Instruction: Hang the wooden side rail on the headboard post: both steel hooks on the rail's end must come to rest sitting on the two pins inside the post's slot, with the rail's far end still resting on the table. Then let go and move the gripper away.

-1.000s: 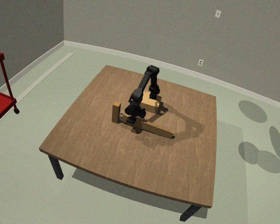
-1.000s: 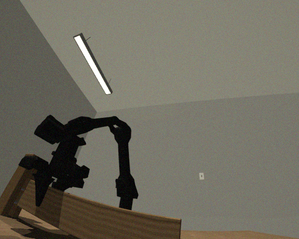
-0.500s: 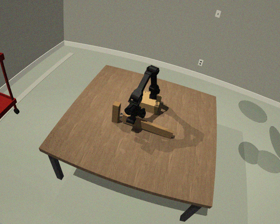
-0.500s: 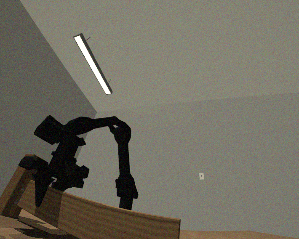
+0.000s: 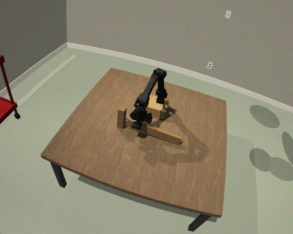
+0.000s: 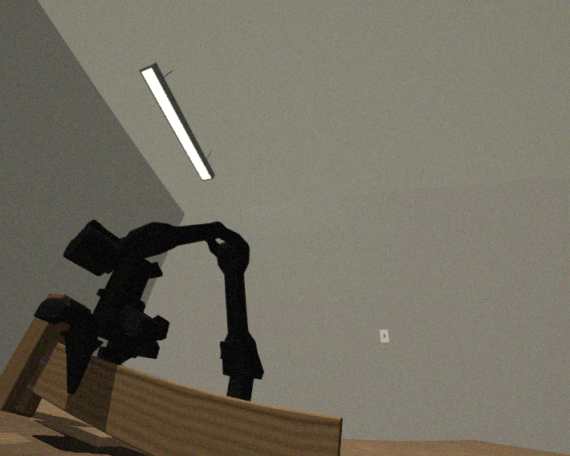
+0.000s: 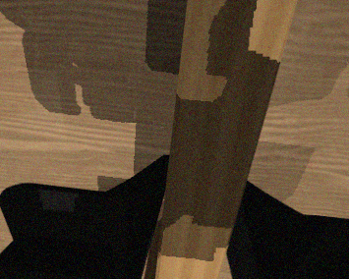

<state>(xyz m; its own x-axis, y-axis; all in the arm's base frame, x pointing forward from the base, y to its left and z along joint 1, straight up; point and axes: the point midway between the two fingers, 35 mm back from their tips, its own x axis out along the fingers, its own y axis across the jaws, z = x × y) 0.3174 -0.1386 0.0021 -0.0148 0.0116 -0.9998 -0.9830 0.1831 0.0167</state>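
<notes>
Right now my gripper tip is 2 cm past the headboard post, 13 cm to the left of it and 4 cm below it.
</notes>
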